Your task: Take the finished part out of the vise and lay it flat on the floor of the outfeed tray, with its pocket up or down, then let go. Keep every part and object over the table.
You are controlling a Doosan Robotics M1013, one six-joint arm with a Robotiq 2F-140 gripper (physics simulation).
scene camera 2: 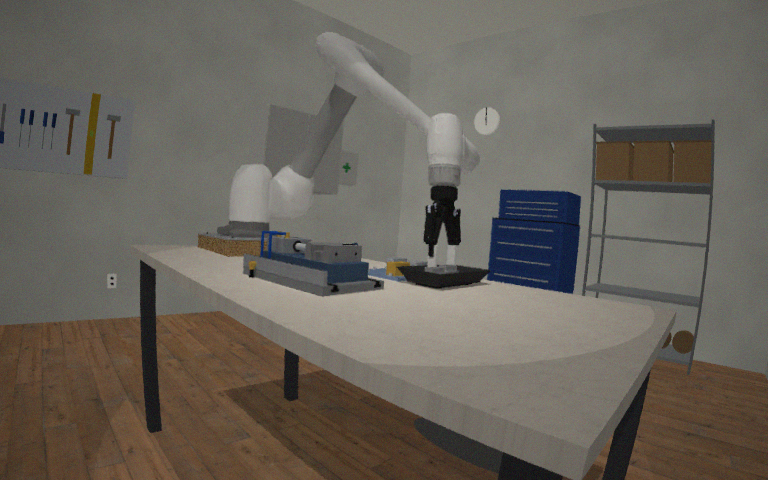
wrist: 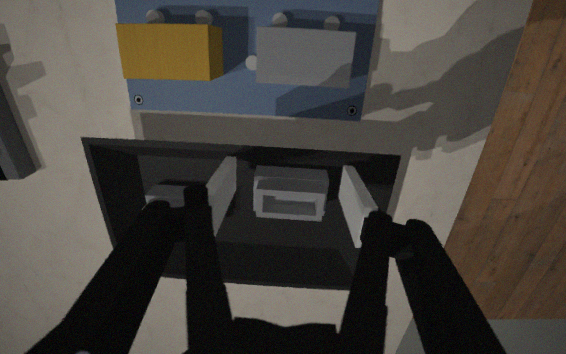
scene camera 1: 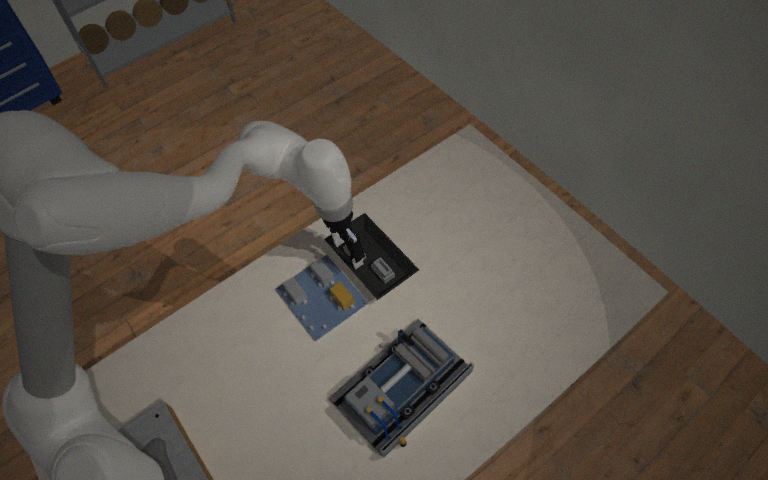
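Seen in the pictures: gripper, fingertip midpoint: [wrist: 288, 177] [scene camera 1: 349, 254]; arm's base, link origin: [scene camera 2: 248, 236].
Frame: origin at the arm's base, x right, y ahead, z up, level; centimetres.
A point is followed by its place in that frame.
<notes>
The outfeed tray [scene camera 1: 397, 249] {x -23.1, y 82.8, z -2.0 cm} [scene camera 2: 453, 279] {x -21.4, y 82.3, z -3.5 cm} [wrist: 280, 265] {x -30.1, y 81.0, z -3.2 cm} is a black box with sloping walls. The finished part [wrist: 290, 196] {x -29.6, y 72.1, z -1.3 cm}, a small light-grey block, is in it with its pocket facing up and looks to lie flat on the floor. My gripper [scene camera 1: 347, 250] {x -29.3, y 71.1, z -2.5 cm} [scene camera 2: 441, 259] {x -29.3, y 71.1, z -2.5 cm} [wrist: 288, 177] {x -29.3, y 71.1, z -2.5 cm} is partly open over the tray, pointing down. Its pale fingertips stand on either side of the part, with a gap at each side in the wrist view. The vise [scene camera 1: 370, 399] {x 9.6, y 54.5, z 3.6 cm} [scene camera 2: 335, 252] {x 8.9, y 75.1, z 2.2 cm} stands apart from the tray, nearer scene camera 2. The part's underside is hidden.
A second grey part [scene camera 1: 383, 270] {x -20.1, y 76.3, z -2.8 cm} [wrist: 170, 192] {x -19.4, y 74.9, z -3.5 cm} lies in the tray beside one finger. A blue plate [scene camera 1: 317, 325] {x -16.9, y 54.0, z -5.2 cm} [wrist: 240, 97] {x -24.6, y 66.2, z -5.2 cm} adjoins the tray and carries a yellow block [scene camera 1: 341, 296] {x -19.0, y 62.9, z -1.6 cm} [wrist: 165, 52] {x -20.1, y 63.3, z -1.6 cm} and grey blocks [scene camera 1: 294, 290] [wrist: 305, 57].
</notes>
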